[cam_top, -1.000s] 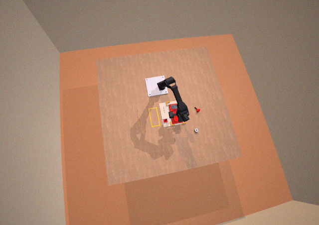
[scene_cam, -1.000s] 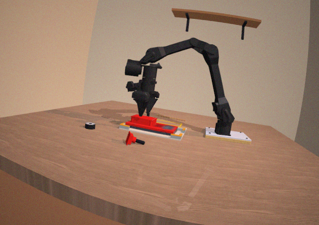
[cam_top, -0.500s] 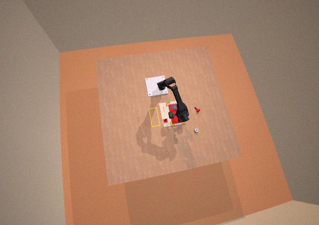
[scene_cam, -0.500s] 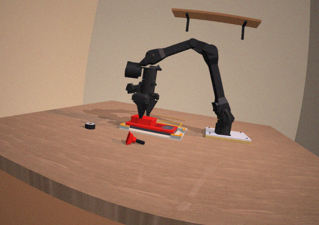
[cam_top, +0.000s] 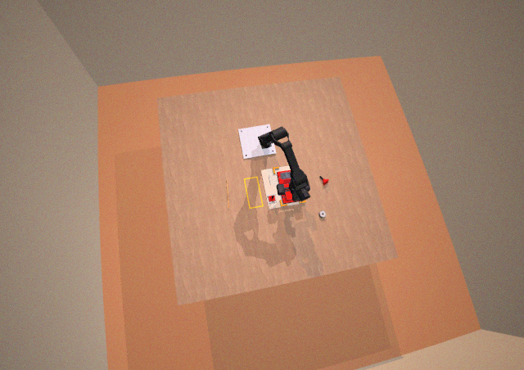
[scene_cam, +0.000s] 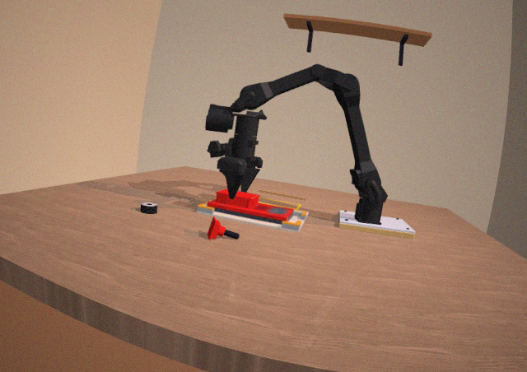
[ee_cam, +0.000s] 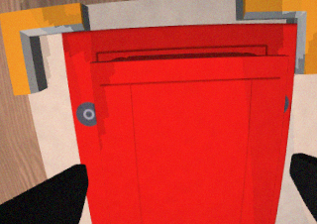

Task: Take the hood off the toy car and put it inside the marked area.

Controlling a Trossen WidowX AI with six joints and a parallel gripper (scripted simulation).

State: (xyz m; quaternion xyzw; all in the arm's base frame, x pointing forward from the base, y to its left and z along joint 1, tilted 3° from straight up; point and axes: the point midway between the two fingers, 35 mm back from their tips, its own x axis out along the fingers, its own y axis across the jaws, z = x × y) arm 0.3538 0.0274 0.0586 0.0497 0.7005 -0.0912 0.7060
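Right now my gripper tip is right at the red hood. From my gripper tip the other things lie so: thin stick (12 cm behind, 35 cm to the right, 4 cm below).
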